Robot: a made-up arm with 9 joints. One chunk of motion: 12 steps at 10 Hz.
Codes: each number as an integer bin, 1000 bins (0 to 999) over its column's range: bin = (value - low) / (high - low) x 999, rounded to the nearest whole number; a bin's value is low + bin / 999 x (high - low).
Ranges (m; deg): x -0.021..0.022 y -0.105..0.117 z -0.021..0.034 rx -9.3..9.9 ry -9.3..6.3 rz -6..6
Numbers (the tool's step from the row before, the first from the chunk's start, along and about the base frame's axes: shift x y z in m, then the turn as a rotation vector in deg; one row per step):
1: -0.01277 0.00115 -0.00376 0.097 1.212 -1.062
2: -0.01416 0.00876 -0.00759 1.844 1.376 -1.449
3: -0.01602 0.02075 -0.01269 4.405 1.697 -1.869
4: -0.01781 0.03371 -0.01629 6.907 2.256 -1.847
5: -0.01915 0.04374 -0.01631 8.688 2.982 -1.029
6: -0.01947 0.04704 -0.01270 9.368 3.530 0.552
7: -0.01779 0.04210 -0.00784 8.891 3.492 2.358
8: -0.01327 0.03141 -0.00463 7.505 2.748 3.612
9: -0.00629 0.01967 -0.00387 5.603 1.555 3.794
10: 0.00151 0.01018 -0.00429 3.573 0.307 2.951
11: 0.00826 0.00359 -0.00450 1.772 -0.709 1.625
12: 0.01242 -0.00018 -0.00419 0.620 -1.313 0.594
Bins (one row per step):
1: 191 478 313 489 673 411
2: 159 512 244 580 684 379
3: 116 566 151 713 704 344
4: 74 624 86 843 740 346
5: 43 669 85 936 787 414
6: 36 684 151 971 822 545
7: 75 662 239 947 819 696
8: 180 614 297 874 772 800
9: 342 561 311 775 695 815
10: 523 518 304 670 615 745
11: 680 489 300 576 550 635
12: 776 472 305 516 511 549

